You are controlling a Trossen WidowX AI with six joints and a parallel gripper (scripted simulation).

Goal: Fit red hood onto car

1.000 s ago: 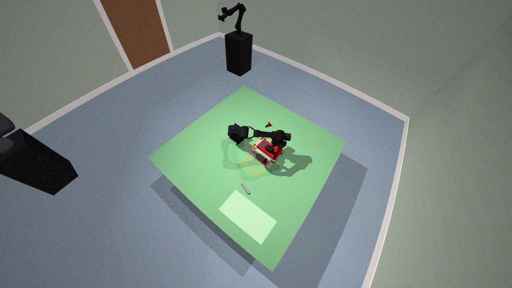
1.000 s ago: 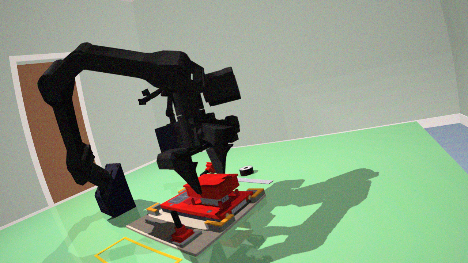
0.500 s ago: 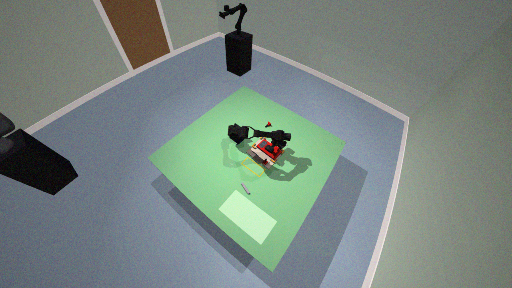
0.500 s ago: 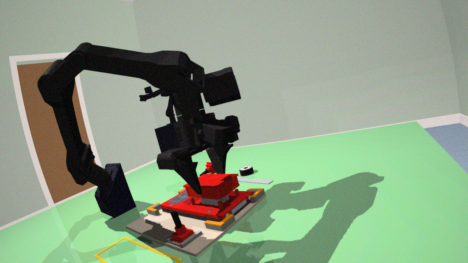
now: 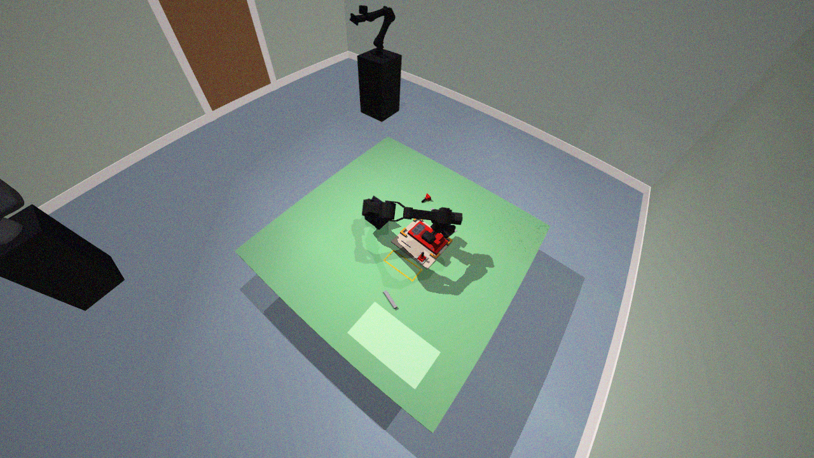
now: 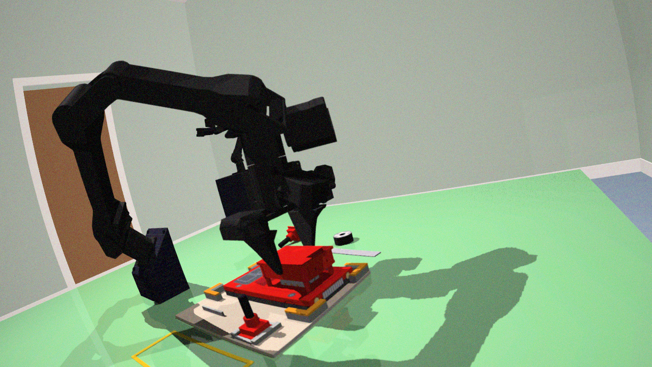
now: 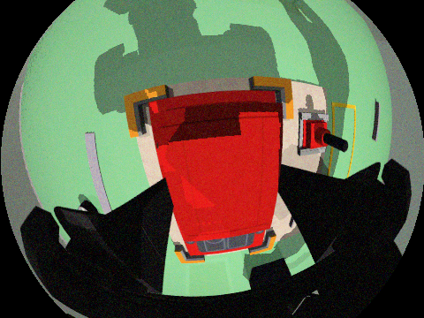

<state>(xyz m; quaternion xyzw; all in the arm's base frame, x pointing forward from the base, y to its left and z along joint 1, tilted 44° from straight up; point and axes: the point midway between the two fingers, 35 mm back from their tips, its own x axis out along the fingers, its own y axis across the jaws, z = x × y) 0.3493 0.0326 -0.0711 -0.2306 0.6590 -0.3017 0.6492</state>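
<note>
Right now the red hood is 1 cm above my gripper tip. Round my gripper tip: grey engine block (3 cm below); grey strip (17 cm to the left, 5 cm below, 4 cm behind); jig (5 cm behind, 4 cm below, 2 cm to the right).
</note>
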